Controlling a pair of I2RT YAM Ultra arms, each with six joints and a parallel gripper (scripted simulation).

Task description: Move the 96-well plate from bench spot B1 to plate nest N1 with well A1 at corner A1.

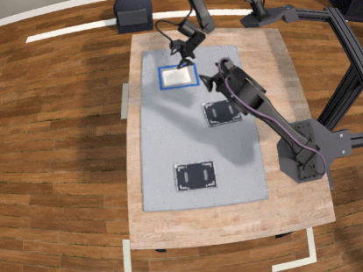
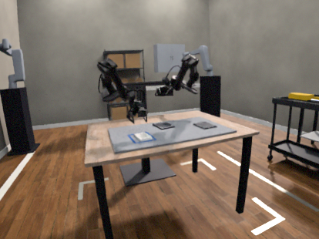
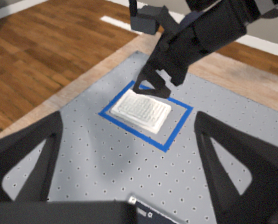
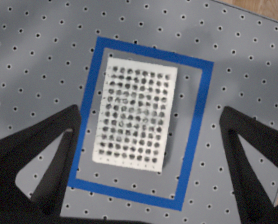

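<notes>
Now: right hand 110 mm above the 96-well plate and 10 mm to the right of it.
</notes>
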